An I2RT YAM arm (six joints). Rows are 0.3 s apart.
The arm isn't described. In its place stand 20 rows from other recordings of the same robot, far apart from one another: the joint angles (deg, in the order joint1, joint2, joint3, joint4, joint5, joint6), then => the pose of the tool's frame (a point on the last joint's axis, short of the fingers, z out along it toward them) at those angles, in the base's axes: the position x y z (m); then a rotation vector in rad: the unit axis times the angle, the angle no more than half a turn.
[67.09 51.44 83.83 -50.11 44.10 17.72] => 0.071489 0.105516 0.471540 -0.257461 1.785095 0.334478
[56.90 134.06 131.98 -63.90 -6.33 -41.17] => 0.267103 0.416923 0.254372 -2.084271 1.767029 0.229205
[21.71 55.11 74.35 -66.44 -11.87 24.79] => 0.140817 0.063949 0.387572 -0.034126 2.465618 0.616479
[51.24 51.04 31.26 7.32 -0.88 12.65] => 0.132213 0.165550 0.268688 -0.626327 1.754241 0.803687
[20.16 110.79 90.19 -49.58 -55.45 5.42] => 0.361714 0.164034 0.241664 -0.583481 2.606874 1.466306
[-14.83 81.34 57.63 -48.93 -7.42 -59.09] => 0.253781 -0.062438 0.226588 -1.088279 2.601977 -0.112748
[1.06 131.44 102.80 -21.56 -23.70 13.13] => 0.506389 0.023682 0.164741 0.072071 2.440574 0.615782
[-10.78 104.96 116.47 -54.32 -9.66 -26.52] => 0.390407 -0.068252 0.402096 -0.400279 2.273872 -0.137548
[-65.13 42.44 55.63 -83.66 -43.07 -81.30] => 0.057152 -0.065487 0.311722 -0.483914 2.282472 -0.118280
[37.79 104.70 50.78 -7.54 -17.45 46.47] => 0.255311 0.211477 0.111345 0.105177 2.861912 0.813944
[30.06 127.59 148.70 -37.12 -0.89 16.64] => 0.426704 0.247593 0.436679 -0.231878 1.876234 0.578004
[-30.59 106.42 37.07 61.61 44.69 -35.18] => 0.276133 -0.192324 0.145260 0.573486 1.824296 -1.474691
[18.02 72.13 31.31 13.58 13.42 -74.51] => 0.249991 0.072635 0.200298 -1.437825 1.587891 -0.838169
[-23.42 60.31 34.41 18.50 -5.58 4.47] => 0.225602 -0.093948 0.275706 0.339140 1.667897 -0.164183
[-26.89 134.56 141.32 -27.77 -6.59 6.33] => 0.486639 -0.242198 0.350817 0.479911 1.876674 -0.127709
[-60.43 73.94 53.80 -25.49 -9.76 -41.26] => 0.140427 -0.235269 0.261195 0.323936 2.430706 -0.642834
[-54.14 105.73 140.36 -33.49 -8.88 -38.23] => 0.220160 -0.295205 0.558383 0.099798 1.666947 -1.135874
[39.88 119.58 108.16 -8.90 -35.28 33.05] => 0.369740 0.335727 0.317606 -0.585317 2.055394 1.396816
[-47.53 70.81 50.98 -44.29 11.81 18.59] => 0.150975 -0.175724 0.238233 1.540038 2.247374 -0.429135
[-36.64 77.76 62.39 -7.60 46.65 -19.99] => 0.230729 -0.203867 0.326002 0.872913 1.936703 -1.417047
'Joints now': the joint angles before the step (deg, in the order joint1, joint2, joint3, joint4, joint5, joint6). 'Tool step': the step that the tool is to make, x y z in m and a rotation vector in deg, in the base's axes. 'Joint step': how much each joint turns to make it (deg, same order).
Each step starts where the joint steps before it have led.
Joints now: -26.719, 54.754, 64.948, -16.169, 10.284, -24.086
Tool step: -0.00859, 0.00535, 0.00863, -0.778, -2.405, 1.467
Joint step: 0.000, -1.754, 0.440, 0.260, -1.493, 0.267
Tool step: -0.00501, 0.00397, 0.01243, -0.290, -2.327, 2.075
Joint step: -0.001, -0.441, 2.025, -0.351, -2.108, 0.704
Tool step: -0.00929, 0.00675, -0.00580, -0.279, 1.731, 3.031
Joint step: 0.000, -2.545, -1.490, -2.373, -2.992, -1.141
